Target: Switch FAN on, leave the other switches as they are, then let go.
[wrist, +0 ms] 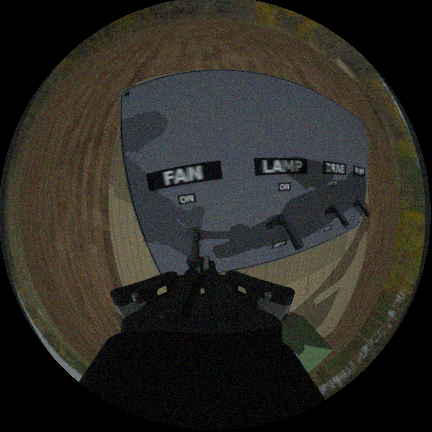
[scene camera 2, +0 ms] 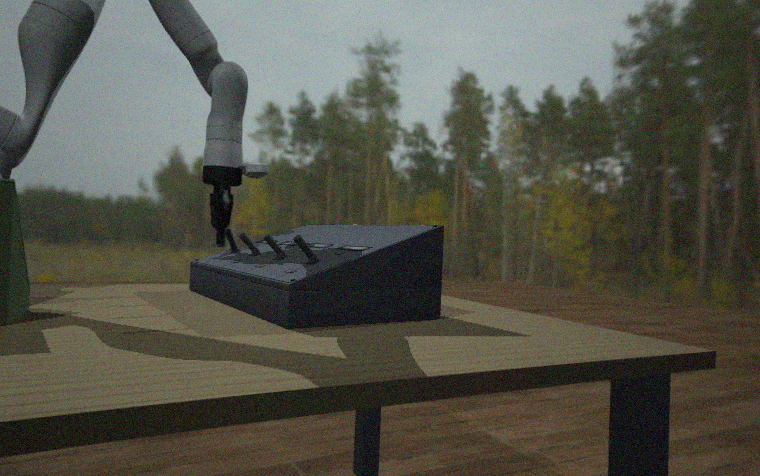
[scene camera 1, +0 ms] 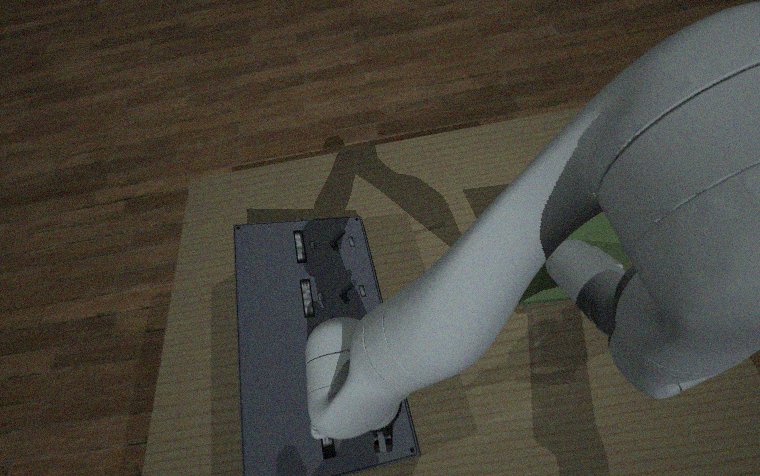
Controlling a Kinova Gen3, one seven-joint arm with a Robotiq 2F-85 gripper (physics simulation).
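Pixels of known places: gripper, fingertip midpoint: [wrist: 202, 263] [scene camera 2: 219, 247]; arm's base at its link origin: [scene camera 1: 569, 261].
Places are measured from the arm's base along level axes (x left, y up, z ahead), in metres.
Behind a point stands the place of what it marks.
The dark blue sloped switch panel [scene camera 1: 269, 347] {z 0.566, x 0.158, y 0.048 m} [scene camera 2: 364, 297] {z 0.536, x -0.133, y -0.047 m} [wrist: 215, 115] {z 0.524, x 0.262, y 0.042 m} stands on the table. The FAN lever [scene camera 2: 231, 241] {z 0.384, x 0.268, y 0.020 m} [wrist: 194, 247] {z 0.386, x 0.271, y 0.031 m} is below the FAN label [wrist: 184, 174] {z 0.460, x 0.288, y 0.022 m} in the wrist view. In scene view 2 it stands steeper than the other levers. The LAMP lever [scene camera 2: 250, 245] {z 0.407, x 0.150, y 0.016 m} [wrist: 291, 235] {z 0.403, x 0.159, y 0.026 m}, DRIVE lever [scene camera 2: 274, 246] {z 0.432, x 0.032, y 0.019 m} [wrist: 340, 216] {z 0.433, x 0.043, y 0.022 m} and PUMP lever [scene camera 2: 305, 248] {z 0.458, x -0.085, y 0.020 m} [wrist: 362, 208] {z 0.458, x -0.073, y 0.020 m} lean toward their OFF side. My gripper [scene camera 2: 220, 245] {z 0.360, x 0.262, y 0.008 m} [wrist: 202, 263] {z 0.360, x 0.262, y 0.008 m} is shut and empty, its tips right beside the FAN lever, on its OFF side. Contact is unclear. The arm hides the gripper in scene view 1.
The wooden table [scene camera 1: 207, 201] {z 0.863, x -0.282, y -0.086 m} [scene camera 2: 532, 336] {z 0.742, x -0.250, y -0.086 m} extends around the panel. The green robot pedestal [scene camera 2: 12, 252] {z 0.096, x -0.073, y 0.003 m} [wrist: 316, 352] {z 0.068, x -0.053, y 0.063 m} stands on the robot's side. My arm [scene camera 1: 443, 313] {z 0.270, x 0.252, y 0.485 m} [scene camera 2: 226, 117] {z 0.361, x 0.224, y 0.262 m} reaches over the FAN end of the panel and hides part of it in scene view 1.
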